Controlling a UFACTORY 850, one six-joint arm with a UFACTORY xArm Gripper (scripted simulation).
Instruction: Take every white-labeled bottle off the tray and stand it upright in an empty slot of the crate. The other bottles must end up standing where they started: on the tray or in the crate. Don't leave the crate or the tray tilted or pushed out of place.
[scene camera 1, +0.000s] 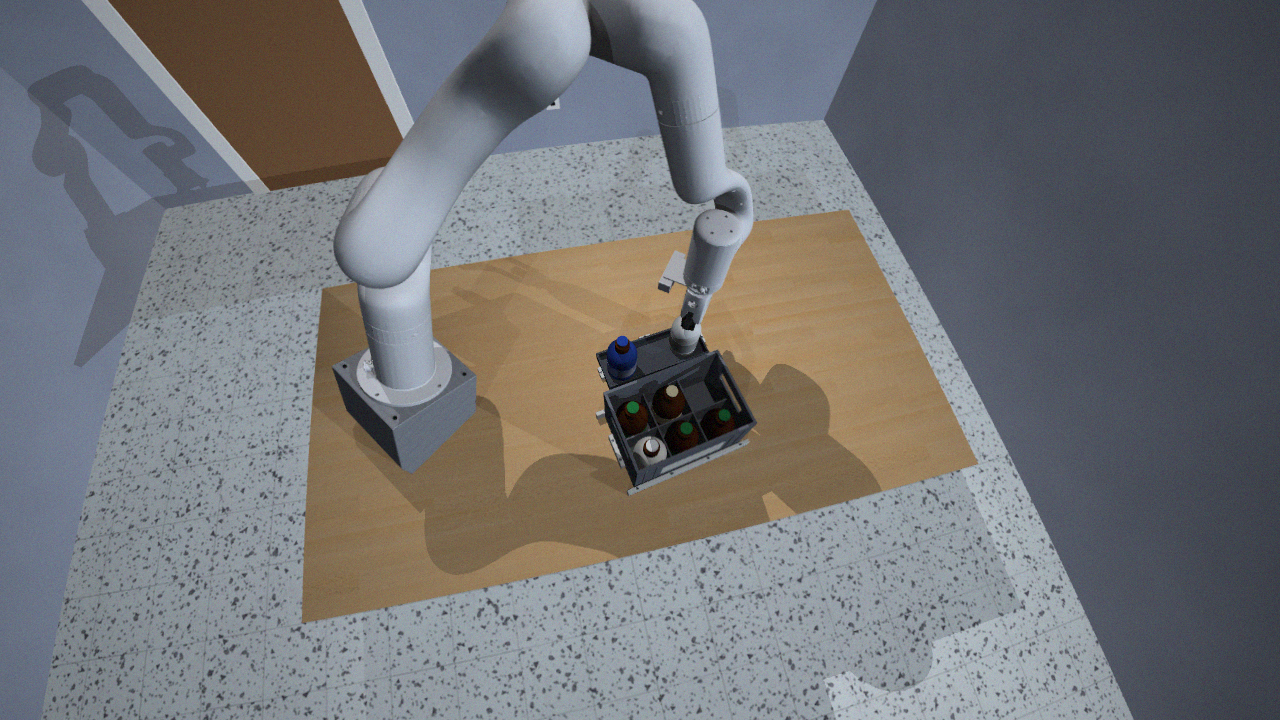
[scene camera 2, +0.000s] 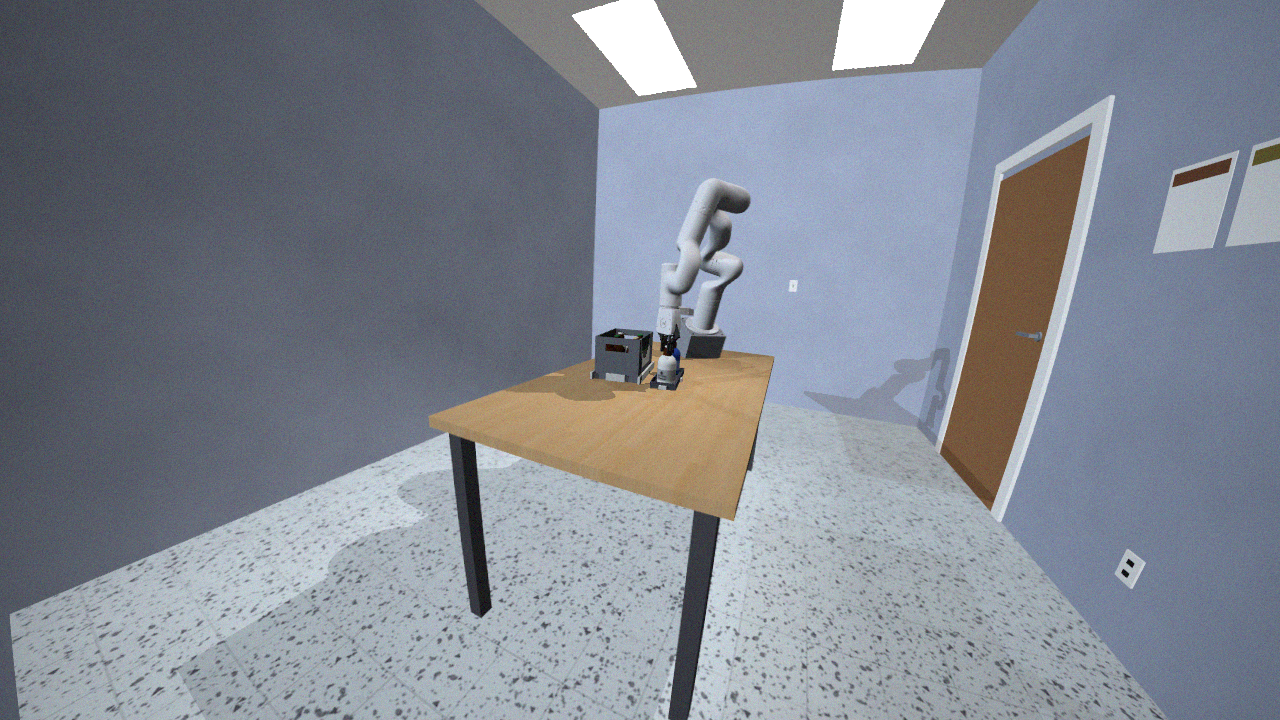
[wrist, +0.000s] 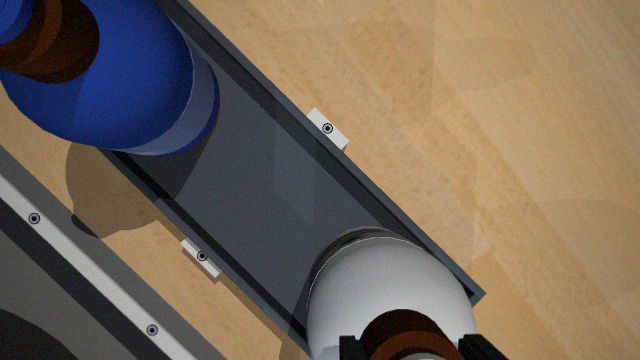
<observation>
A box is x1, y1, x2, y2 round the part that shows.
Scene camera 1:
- my gripper: [681, 287, 714, 330]
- white-labeled bottle: [668, 315, 700, 355]
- white-labeled bottle: [633, 436, 666, 468]
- blue-labeled bottle: [607, 336, 636, 379]
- dark crate: [605, 349, 756, 485]
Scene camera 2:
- dark crate: [594, 328, 652, 382]
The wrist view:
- white-labeled bottle: [306, 226, 476, 359]
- blue-labeled bottle: [0, 0, 219, 156]
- dark crate: [0, 198, 170, 359]
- dark tray: [96, 0, 485, 357]
</observation>
